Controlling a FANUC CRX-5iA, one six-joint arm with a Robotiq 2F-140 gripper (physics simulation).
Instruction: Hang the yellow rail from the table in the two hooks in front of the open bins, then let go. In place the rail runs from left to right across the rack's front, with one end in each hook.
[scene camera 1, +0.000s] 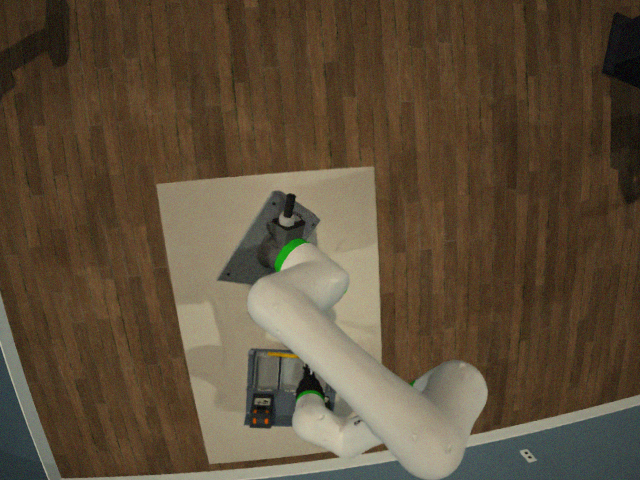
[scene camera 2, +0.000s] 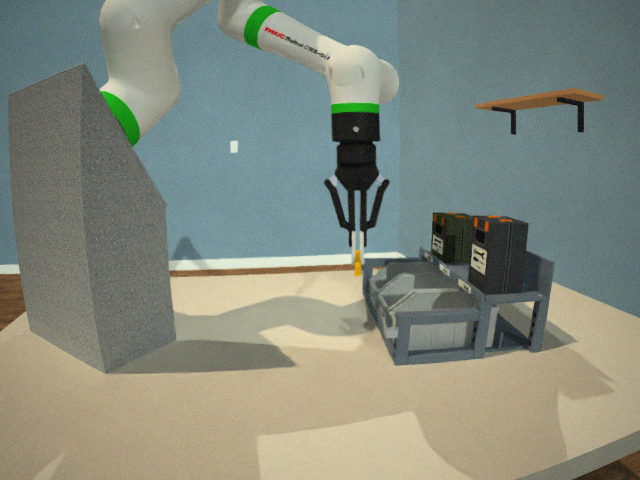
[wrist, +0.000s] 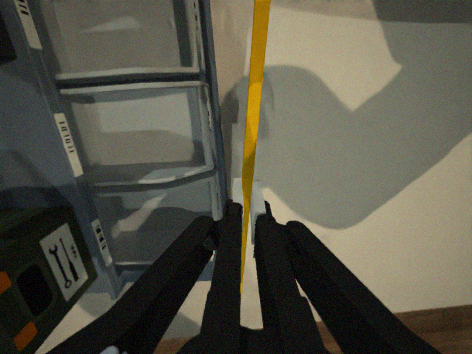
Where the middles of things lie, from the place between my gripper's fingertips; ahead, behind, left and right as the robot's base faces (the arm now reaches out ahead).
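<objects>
The green box (scene camera 2: 451, 232) is 220 mm ahead of my hand, 80 mm to the left of it and 40 mm above it. There's a dark grey box (scene camera 2: 498, 243) too, and that one is 150 mm to the right of my hand, 240 mm ahead of it and 60 mm above it. Going by their middles, the green box is the nearest to my hand of the things named here.
</objects>
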